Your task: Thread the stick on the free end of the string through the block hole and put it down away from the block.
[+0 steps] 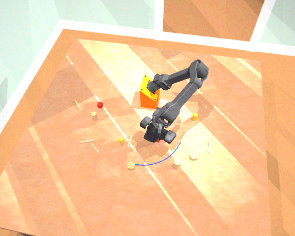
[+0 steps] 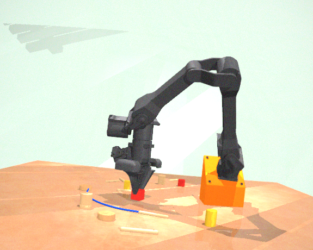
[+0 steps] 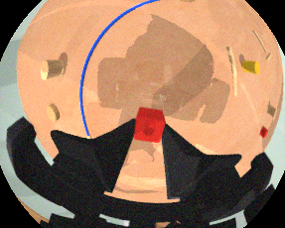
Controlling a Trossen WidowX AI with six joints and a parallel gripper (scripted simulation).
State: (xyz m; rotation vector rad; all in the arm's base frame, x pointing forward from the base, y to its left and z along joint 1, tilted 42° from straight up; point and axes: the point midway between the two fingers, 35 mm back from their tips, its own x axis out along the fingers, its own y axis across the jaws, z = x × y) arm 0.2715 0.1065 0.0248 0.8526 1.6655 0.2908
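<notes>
Right now my gripper tip is right at the red cube. Also, from my gripper tip: loose stick (27 cm to the left, 4 cm behind, 2 cm below); thin wooden stick (13 cm to the left, 4 cm behind, 2 cm below); round wooden button (18 cm ahead, 10 cm to the right, 2 cm below).
</notes>
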